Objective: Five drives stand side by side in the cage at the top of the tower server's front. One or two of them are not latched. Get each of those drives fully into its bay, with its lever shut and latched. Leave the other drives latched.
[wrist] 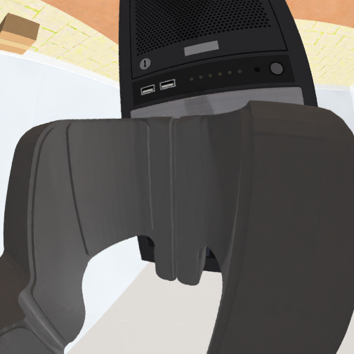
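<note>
The black tower server (210, 67) rises behind my gripper. Its perforated front panel, two USB ports, a row of small lights and a round button show in the upper part of the wrist view. Part of a pale grey metal surface (270, 96) shows just below the button strip. My gripper (186, 202) is shut, with its two fingers pressed together and nothing between them. It covers the middle of the view and the tower's front below the grey surface. The five drives and their levers are hidden behind it, so I cannot tell which are latched or whether the fingers touch anything.
A brown box (19, 31) stands at the upper left, on yellow brick-patterned ground (75, 55). A pale blue-white surface lies left of the tower. A cream surface (150, 310) shows below the fingers, beyond a dark lower edge of the tower.
</note>
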